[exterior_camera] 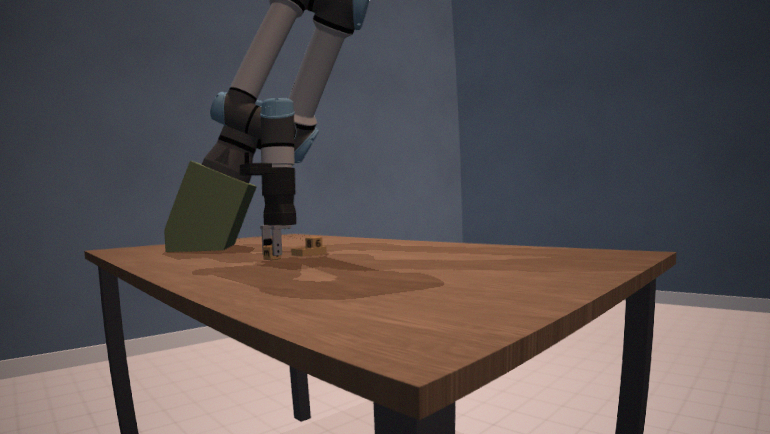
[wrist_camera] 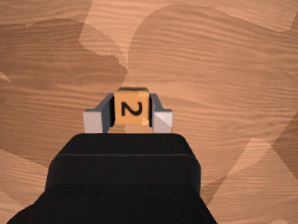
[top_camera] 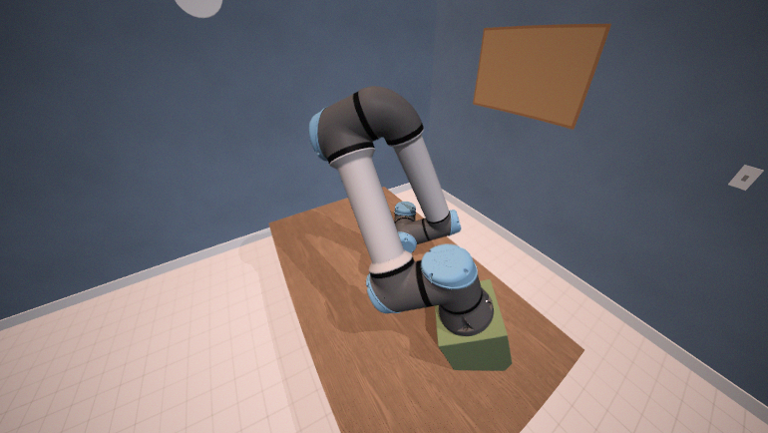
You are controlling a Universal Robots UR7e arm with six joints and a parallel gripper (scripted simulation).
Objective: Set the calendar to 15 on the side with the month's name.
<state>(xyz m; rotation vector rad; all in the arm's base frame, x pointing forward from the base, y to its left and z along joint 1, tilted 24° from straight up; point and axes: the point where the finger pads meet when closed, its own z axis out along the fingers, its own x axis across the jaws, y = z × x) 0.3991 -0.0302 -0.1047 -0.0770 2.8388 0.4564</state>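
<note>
My gripper is now 110 mm to the right of the wooden tray, 20 mm above it and 10 mm past it. The rest, counted from my hand: wooden cube (10 mm below).
</note>
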